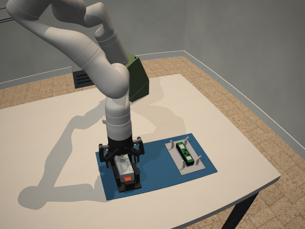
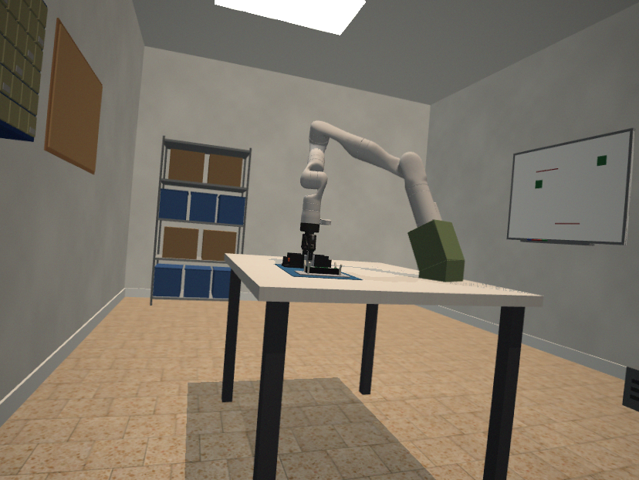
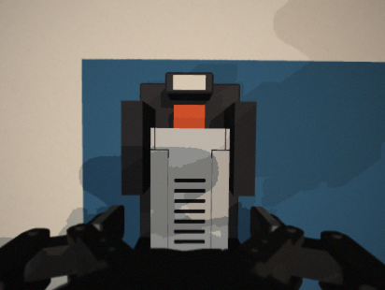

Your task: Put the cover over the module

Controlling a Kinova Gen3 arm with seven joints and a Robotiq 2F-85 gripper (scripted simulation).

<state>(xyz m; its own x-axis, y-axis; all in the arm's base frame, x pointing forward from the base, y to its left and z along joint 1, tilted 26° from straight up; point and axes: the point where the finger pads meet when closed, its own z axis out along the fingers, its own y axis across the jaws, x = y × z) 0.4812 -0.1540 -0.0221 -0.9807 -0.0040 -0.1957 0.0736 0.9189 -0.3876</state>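
Now: hand 10 mm above the grey cover.
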